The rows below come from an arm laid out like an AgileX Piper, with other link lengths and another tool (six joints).
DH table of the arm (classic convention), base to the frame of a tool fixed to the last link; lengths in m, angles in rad. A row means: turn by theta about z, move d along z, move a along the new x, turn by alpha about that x. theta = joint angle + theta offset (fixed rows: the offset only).
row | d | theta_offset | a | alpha
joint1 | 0.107 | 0 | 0 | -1.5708
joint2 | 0 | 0.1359 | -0.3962 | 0
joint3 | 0 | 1.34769 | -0.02 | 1.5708
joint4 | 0.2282 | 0 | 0 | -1.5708
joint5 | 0 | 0 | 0 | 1.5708
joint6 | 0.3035 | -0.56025 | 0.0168 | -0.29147
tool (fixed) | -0.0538 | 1.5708 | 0 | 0
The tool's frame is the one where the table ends.
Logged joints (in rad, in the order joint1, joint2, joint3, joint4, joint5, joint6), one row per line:
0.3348 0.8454 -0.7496 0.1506 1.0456 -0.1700
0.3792 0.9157 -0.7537 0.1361 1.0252 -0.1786
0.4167 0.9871 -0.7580 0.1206 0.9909 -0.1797
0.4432 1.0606 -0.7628 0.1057 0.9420 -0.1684
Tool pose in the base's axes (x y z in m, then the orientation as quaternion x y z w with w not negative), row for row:
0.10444 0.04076 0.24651 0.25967 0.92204 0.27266 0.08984
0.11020 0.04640 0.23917 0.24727 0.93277 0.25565 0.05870
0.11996 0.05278 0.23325 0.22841 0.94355 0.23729 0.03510
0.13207 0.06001 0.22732 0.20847 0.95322 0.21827 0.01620
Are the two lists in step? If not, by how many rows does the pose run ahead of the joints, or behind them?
The pose runs 2 rows behind the joints: the pose in row i belongs to the joints in row i - 2.
